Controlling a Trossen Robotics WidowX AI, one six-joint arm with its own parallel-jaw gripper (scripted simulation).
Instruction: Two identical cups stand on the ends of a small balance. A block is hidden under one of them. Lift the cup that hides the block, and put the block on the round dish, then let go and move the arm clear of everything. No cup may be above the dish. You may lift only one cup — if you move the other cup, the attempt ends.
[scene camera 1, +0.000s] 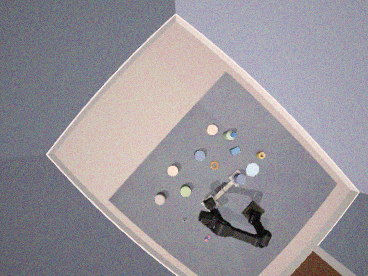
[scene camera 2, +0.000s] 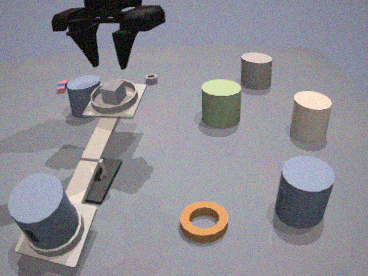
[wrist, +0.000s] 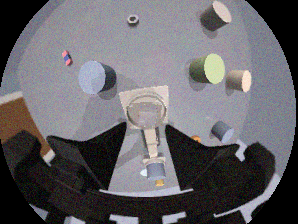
Labels:
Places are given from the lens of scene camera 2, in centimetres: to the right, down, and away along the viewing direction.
my gripper (scene camera 2: 109, 67): -12, -11, 54
balance (scene camera 2: 77, 190): -14, 7, 44

